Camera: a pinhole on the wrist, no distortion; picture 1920 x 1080 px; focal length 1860.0 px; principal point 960.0 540.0 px. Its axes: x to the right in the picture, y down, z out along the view. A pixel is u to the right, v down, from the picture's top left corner.
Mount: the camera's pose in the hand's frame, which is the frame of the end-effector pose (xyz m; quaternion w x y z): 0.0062 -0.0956 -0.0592 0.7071 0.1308 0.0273 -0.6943
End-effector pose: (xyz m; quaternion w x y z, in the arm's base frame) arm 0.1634 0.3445 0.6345 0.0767 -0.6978 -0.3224 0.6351
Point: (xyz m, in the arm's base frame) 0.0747 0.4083 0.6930
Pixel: 795.8 503.4
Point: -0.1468 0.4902 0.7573
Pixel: 1676.2 638.4
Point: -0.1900 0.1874 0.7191
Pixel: 306.3 122.2
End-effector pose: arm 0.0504 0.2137 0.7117 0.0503 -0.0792 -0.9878 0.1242
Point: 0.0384 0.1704 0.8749
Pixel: behind the camera
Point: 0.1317 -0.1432 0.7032
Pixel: outside the picture
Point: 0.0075 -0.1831 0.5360
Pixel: 1776.6 555.9
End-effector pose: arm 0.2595 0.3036 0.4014 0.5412 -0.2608 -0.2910 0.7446
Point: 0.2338 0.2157 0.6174
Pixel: 691.0 75.3
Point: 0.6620 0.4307 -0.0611
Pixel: behind the camera
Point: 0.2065 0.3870 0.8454
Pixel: 1487.6 1042.6
